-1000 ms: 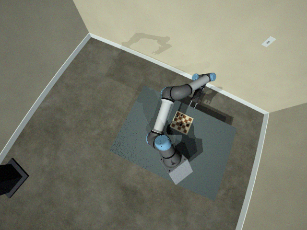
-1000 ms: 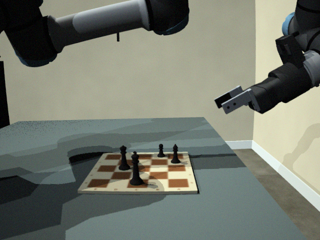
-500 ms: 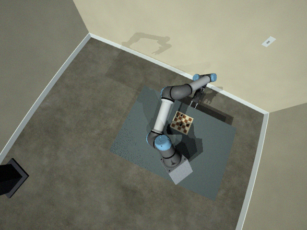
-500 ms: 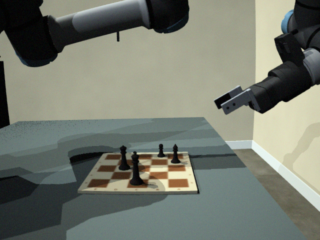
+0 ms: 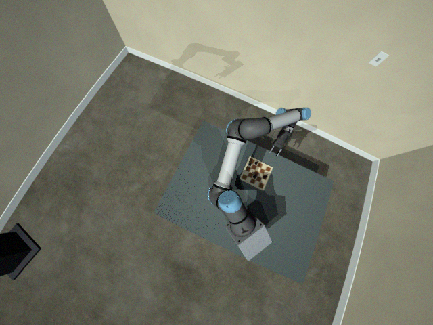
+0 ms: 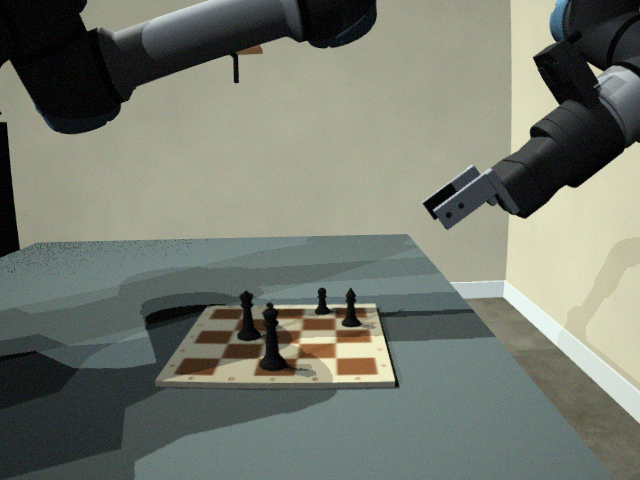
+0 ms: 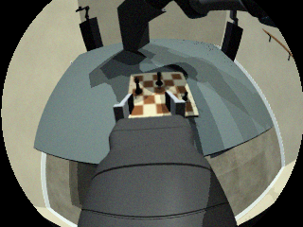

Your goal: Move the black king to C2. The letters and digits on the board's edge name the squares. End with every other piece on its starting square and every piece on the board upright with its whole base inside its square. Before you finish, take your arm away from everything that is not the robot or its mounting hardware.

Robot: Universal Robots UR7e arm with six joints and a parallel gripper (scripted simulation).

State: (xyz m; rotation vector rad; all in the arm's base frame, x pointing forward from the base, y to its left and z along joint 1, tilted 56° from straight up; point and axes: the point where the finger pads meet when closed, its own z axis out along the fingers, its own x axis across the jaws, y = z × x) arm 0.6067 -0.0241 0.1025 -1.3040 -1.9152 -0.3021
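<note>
My hand is 160 mm past the black king, 120 mm above it and 70 mm to the left of it. Round my hand: chessboard (170 mm behind, 150 mm below); then black pawn (150 mm behind, 130 mm below, 90 mm to the left); then black bishop (130 mm below, 100 mm behind, 50 mm to the left).
</note>
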